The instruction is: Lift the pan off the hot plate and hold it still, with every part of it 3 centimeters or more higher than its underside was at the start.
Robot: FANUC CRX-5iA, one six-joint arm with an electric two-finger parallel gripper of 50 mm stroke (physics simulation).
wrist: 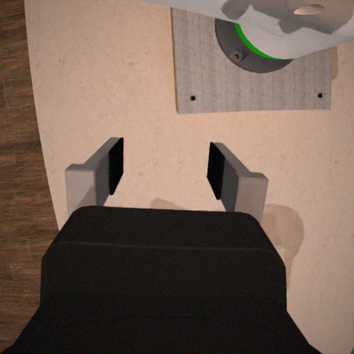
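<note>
My gripper [165, 157] is open and empty, its two grey fingers with black pads standing wide apart above the pale table top. The pan does not show in the wrist view. A faint pale corner beside the gripper's dark body, at the lower right, may be part of the hot plate [280, 245]; most of that area is hidden behind the gripper body. Soft shadows fall on the table around it.
The robot's grey base plate [187, 65] with dark bolt holes lies at the upper right, with the white arm [280, 32] and its green ring above it. The pale table [75, 90] ends at the left, with brown wooden floor [17, 150] beyond.
</note>
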